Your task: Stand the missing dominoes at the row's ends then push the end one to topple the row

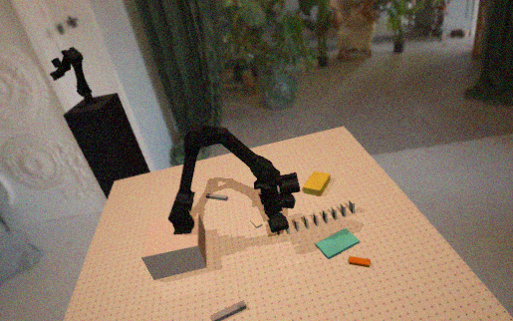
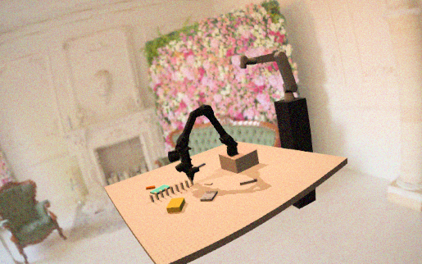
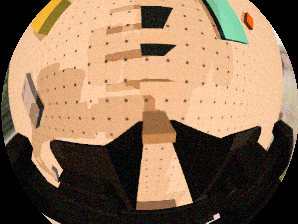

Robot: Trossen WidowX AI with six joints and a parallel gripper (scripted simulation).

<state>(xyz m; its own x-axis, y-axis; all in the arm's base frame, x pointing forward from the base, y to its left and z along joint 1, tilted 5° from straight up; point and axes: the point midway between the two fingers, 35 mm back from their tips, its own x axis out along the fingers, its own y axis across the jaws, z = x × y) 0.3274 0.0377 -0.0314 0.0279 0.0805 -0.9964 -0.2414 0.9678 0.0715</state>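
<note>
My gripper tip is now 26 cm to the right of the grey plate, 2 cm past it and 2 cm above it. The rest, counted from my gripper tip: orange block: 26 cm ahead, 17 cm to the right, 3 cm below; then yellow block: 26 cm to the left, 17 cm ahead, 2 cm below; then teal tile: 21 cm ahead, 8 cm to the right, 3 cm below.
</note>
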